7 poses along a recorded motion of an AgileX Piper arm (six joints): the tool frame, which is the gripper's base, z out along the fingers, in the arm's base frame.
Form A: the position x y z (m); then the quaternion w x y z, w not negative.
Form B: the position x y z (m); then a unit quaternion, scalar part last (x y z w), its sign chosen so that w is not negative. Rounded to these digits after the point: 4 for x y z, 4 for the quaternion.
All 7 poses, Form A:
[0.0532 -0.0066 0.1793 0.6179 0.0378 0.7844 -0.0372]
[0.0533 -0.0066 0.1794 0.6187 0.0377 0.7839 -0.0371]
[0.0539 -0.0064 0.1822 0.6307 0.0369 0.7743 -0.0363]
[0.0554 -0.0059 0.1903 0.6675 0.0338 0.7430 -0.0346]
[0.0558 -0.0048 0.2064 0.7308 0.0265 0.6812 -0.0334]
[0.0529 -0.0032 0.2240 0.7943 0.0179 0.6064 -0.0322]
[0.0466 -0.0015 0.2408 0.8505 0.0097 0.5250 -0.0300]
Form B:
[0.0532 -0.0066 0.1793 0.0378 0.7844 -0.0372 0.6179]
[0.0533 -0.0066 0.1794 0.0377 0.7839 -0.0371 0.6187]
[0.0539 -0.0064 0.1822 0.0369 0.7743 -0.0363 0.6307]
[0.0554 -0.0059 0.1903 0.0338 0.7430 -0.0346 0.6675]
[0.0558 -0.0048 0.2064 0.0265 0.6812 -0.0334 0.7308]
[0.0529 -0.0032 0.2240 0.0179 0.6064 -0.0322 0.7943]
[0.0466 -0.0015 0.2408 0.0097 0.5250 -0.0300 0.8505]

